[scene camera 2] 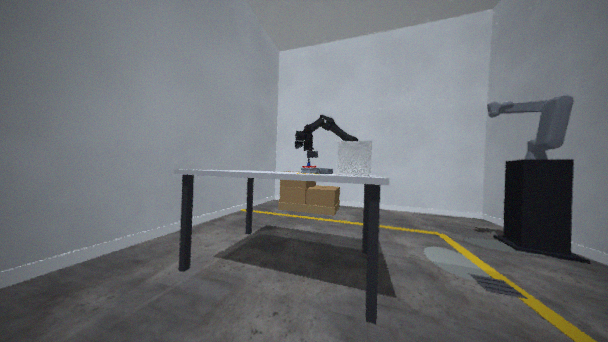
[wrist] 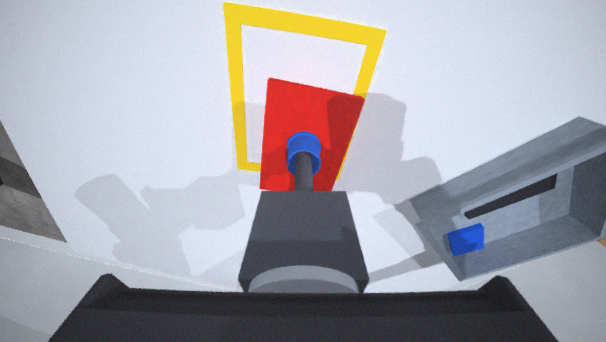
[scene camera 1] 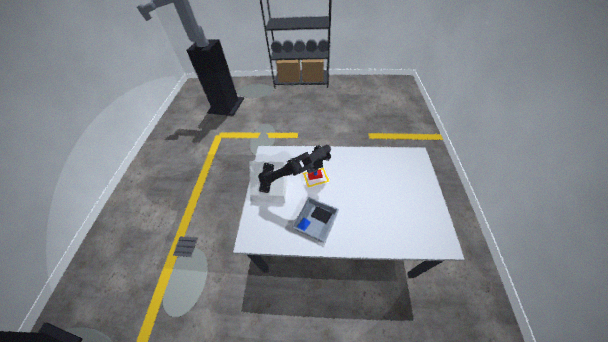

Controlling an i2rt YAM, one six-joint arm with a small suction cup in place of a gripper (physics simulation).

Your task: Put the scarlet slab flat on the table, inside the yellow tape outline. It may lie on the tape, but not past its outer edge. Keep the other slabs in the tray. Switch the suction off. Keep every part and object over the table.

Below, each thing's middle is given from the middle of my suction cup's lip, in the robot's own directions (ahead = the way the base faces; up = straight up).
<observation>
My suction cup is 70 mm above the yellow tape outline point(wrist: 373, 37) and 10 mm to the right of it. From my suction cup the other things lie so: black slab point(wrist: 548, 183) 290 mm to the right, 90 mm ahead, 60 mm below; then scarlet slab point(wrist: 291, 107) 10 mm below; then grey tray point(scene camera 1: 317, 229) 340 mm to the right, 60 mm ahead, 40 mm below.
</observation>
